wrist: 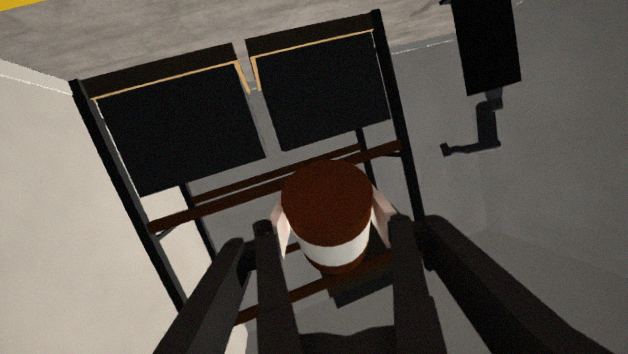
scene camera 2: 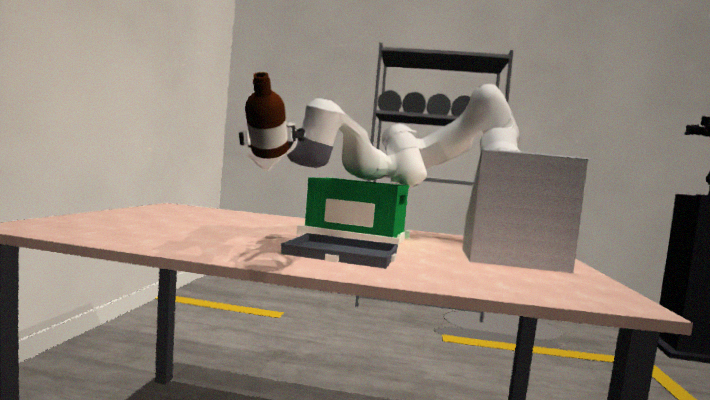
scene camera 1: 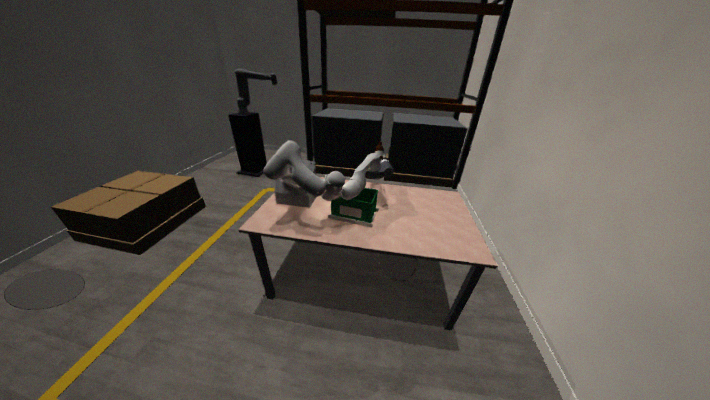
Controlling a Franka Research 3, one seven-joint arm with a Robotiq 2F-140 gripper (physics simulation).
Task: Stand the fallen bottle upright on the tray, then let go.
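The brown bottle (scene camera 1: 379, 147) (scene camera 2: 265, 112) (wrist: 327, 200) with a white label band is in the air, neck up and tilted slightly in scene camera 2. My gripper (scene camera 2: 267, 136) (wrist: 327, 202) is shut on its lower, labelled part, with one finger on each side. The wrist view shows the bottle's round base facing the camera. The dark shallow tray (scene camera 2: 360, 259) lies on the table, well below the bottle and to its right in scene camera 2. The tray does not show in scene camera 1, where the green crate stands.
A green crate (scene camera 1: 336, 209) (scene camera 2: 390, 212) stands on a pale base directly beside the tray. A large grey block (scene camera 1: 295, 196) (scene camera 2: 530, 210) under the arm's base stands on the pink table (scene camera 1: 425, 225) (scene camera 2: 125, 225). A tall rack (scene camera 1: 304, 75) (wrist: 112, 165) stands beyond the table.
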